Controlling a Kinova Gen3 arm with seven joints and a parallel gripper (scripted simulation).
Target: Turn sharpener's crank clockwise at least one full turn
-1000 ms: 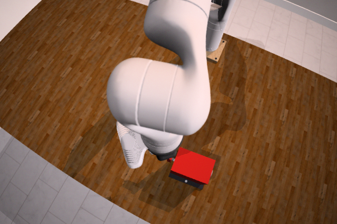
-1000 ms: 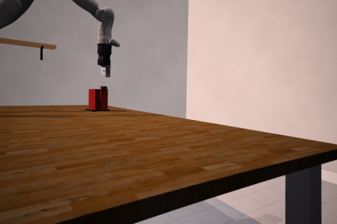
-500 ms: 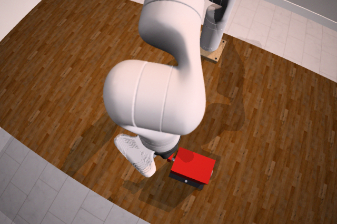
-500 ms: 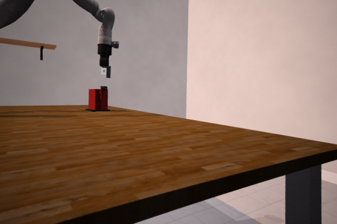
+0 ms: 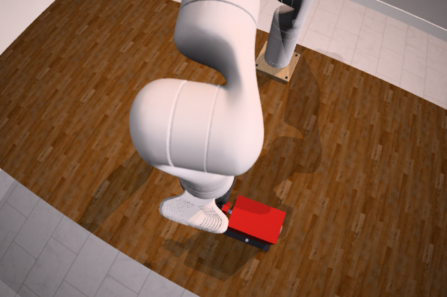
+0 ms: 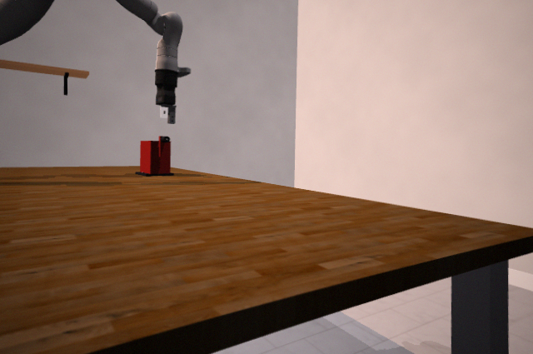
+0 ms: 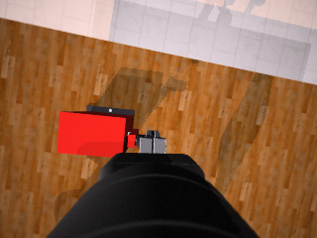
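The crank is 2 cm behind my hand, 1 cm to the left of it and 8 cm below it.
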